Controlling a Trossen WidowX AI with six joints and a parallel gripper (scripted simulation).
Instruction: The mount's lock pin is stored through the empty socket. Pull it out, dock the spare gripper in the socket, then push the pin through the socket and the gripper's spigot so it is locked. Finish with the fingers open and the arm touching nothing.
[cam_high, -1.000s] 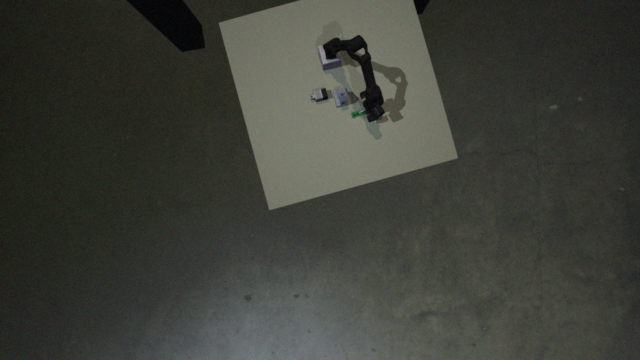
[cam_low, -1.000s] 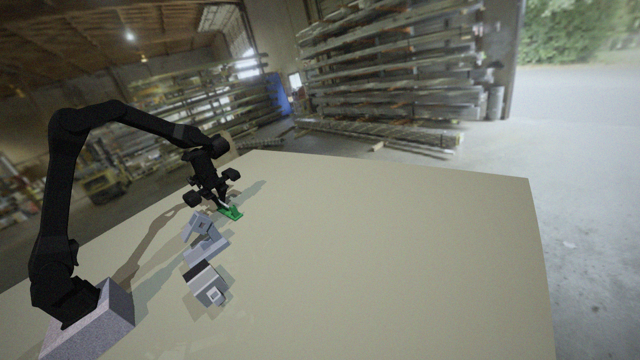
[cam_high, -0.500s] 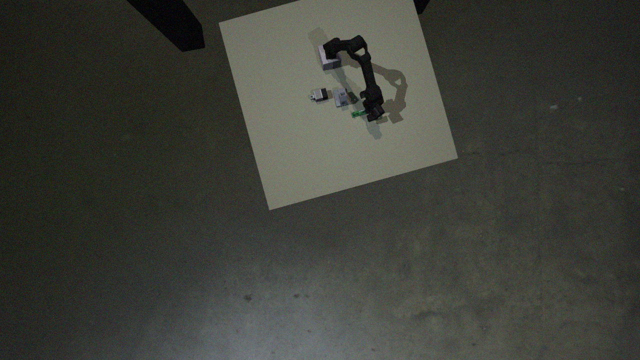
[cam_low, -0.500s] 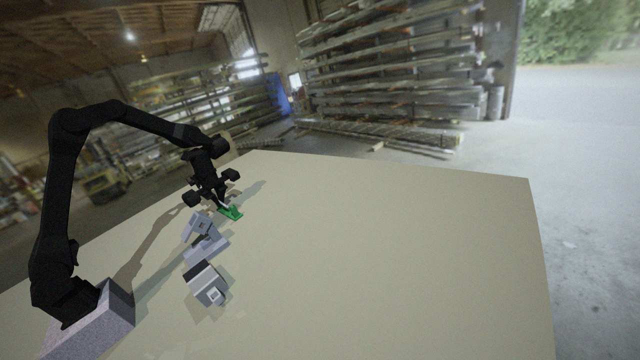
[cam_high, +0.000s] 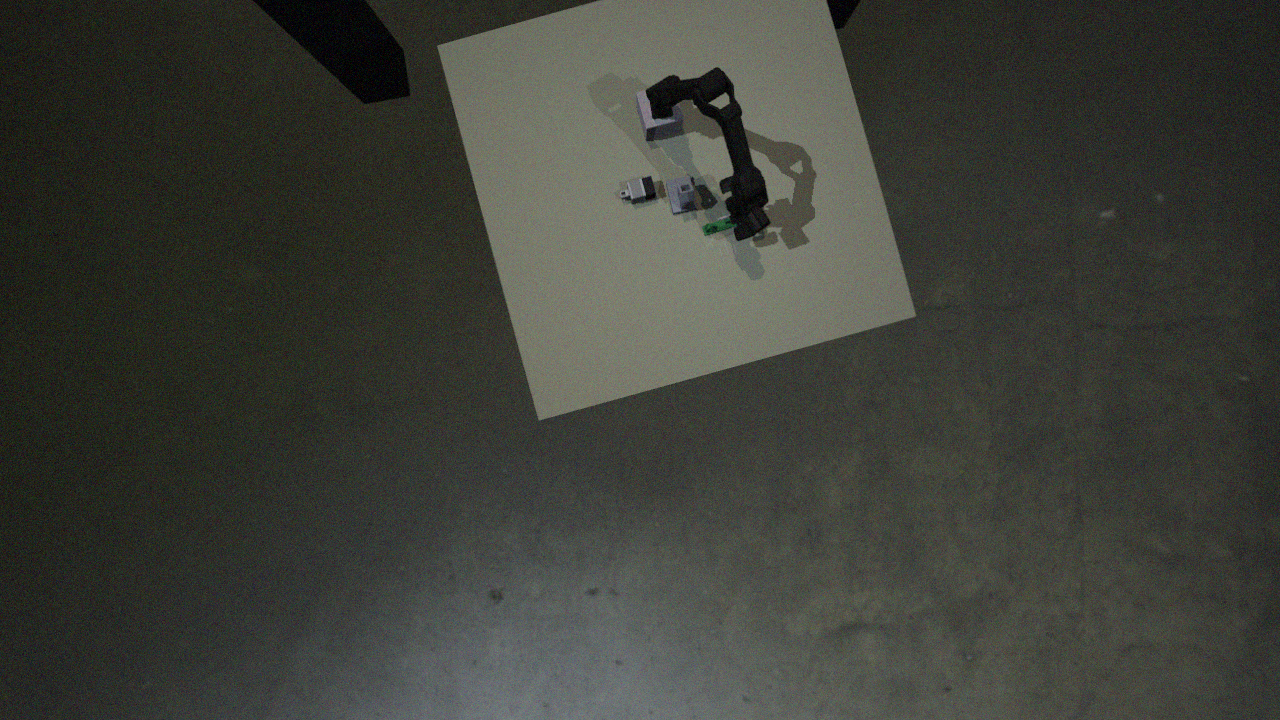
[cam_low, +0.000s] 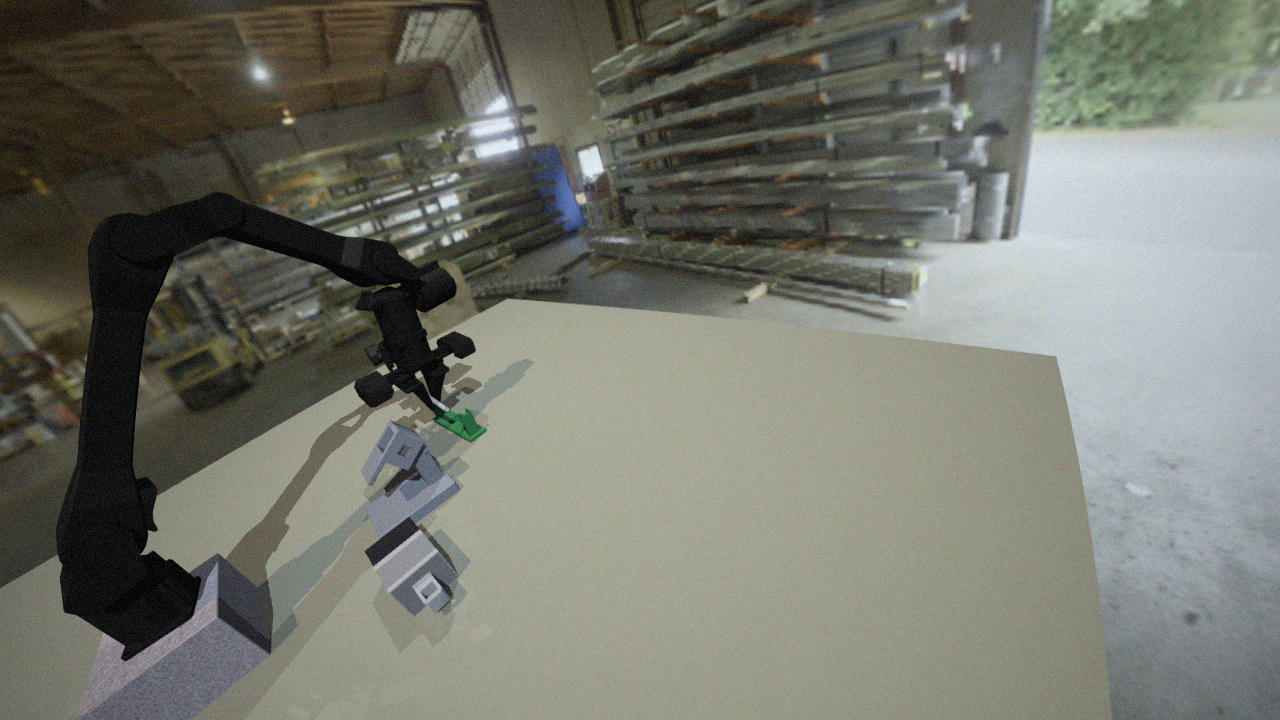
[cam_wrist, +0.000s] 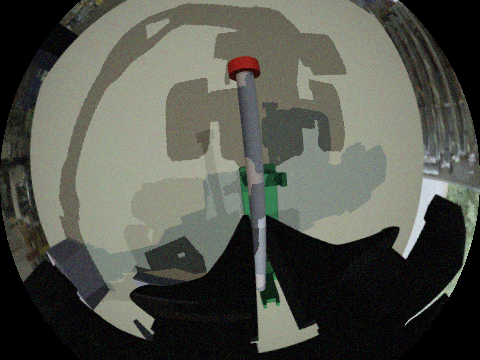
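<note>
My gripper tip is 3 cm to the left of the green cradle, 2 cm short of it and 1 cm above it. Round my gripper tip: mount 15 cm to the right, 9 cm behind, 2 cm above; then dark grey spare gripper 30 cm to the right, 13 cm behind, 1 cm below.
</note>
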